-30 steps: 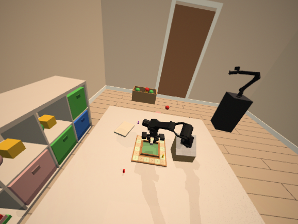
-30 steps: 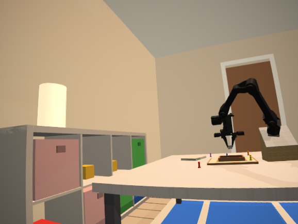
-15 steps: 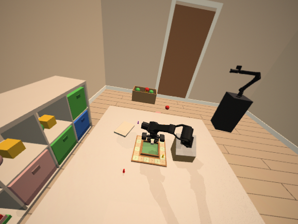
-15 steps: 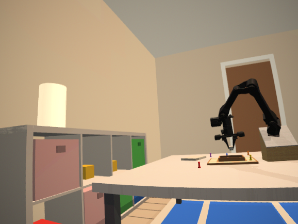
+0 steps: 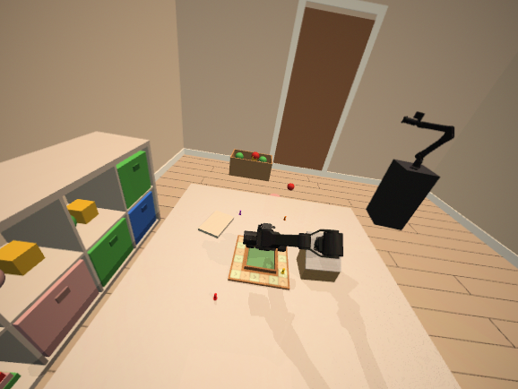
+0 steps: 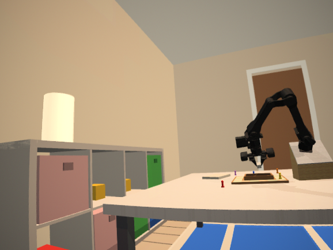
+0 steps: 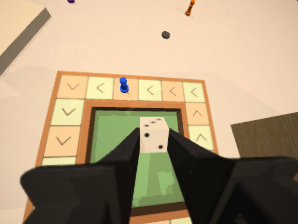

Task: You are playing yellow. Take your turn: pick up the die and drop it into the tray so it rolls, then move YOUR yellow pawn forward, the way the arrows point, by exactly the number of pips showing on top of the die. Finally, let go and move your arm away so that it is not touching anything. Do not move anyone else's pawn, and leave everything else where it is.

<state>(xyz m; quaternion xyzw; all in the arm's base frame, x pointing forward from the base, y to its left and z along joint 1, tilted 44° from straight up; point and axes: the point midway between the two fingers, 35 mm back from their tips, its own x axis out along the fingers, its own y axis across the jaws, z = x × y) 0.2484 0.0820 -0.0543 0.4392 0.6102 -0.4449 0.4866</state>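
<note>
Right now my gripper tip is right at the white die. Also, from my gripper tip: green tray: 10 mm ahead, 30 mm to the left, 80 mm below; yellow pawn: 110 mm behind, 80 mm to the left, 60 mm below; blue pawn: 40 mm ahead, 80 mm to the right, 60 mm below.
</note>
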